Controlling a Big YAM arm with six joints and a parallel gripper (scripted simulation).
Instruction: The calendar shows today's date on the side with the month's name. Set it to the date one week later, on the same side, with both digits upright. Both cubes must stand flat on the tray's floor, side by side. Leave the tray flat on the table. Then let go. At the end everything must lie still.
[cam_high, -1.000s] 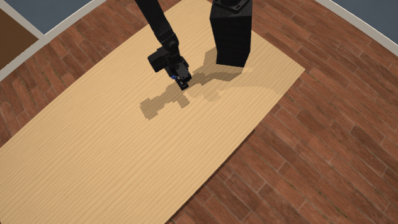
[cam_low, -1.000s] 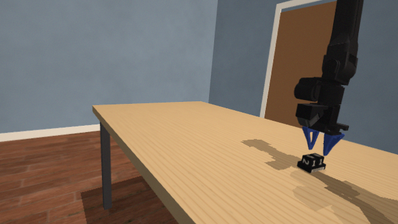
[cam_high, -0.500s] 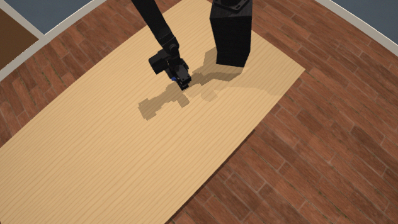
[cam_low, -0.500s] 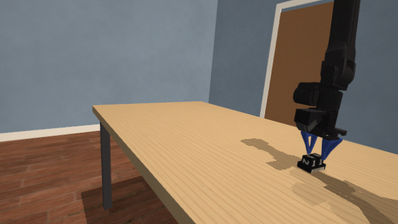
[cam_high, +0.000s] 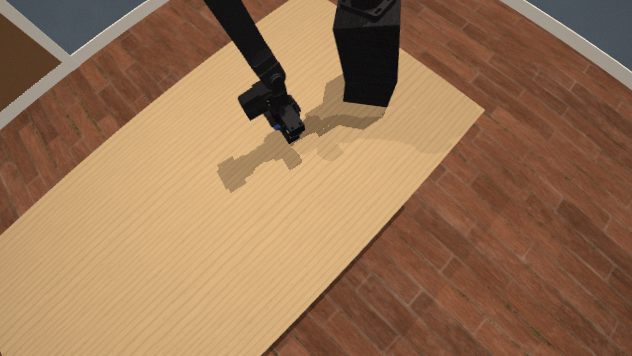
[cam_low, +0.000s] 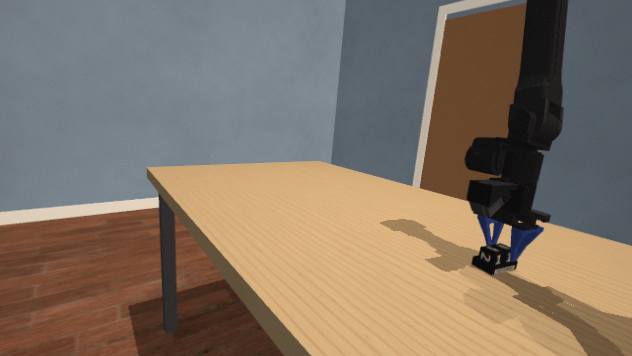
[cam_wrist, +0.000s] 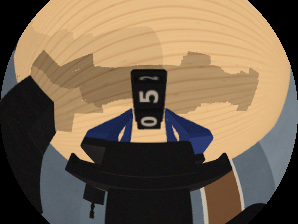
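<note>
My gripper is now right at the black date cube. Also, from my hand: black tray 2 cm to the left, 2 cm below; then black cube 3 cm to the left, 1 cm ahead.
</note>
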